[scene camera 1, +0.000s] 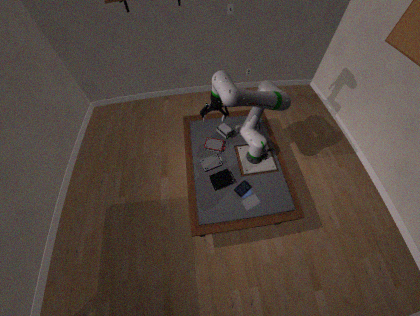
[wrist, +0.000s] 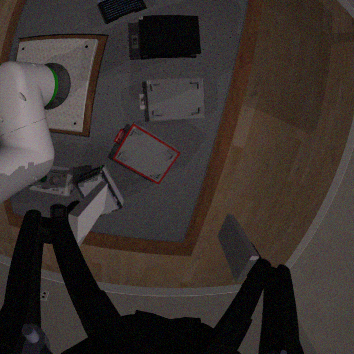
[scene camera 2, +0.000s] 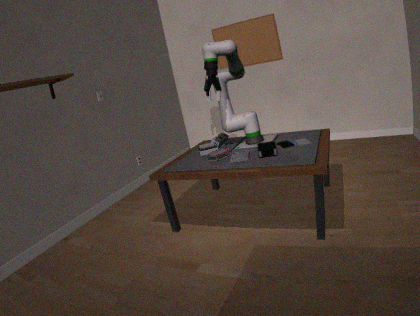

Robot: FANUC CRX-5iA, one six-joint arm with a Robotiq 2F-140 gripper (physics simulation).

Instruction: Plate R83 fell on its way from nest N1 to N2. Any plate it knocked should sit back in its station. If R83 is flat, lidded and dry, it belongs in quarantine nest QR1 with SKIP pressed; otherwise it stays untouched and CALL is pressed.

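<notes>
A dark blue plate lies on the mat; a pale flat piece lies beside it, with a light blue patch between them in scene camera 1. The plate's label, lid and wetness cannot be made out. A black block sits in a labelled station. A grey nest and a red-rimmed nest show bare floors with corner brackets. Nest labels are unreadable. My gripper is open and empty, high above the table's end.
A grey device stands beyond the red nest, partly behind a finger in the wrist view. The button panel is partly hidden by the arm. The arm's base stands on a white wood-edged board. The table has a wooden rim.
</notes>
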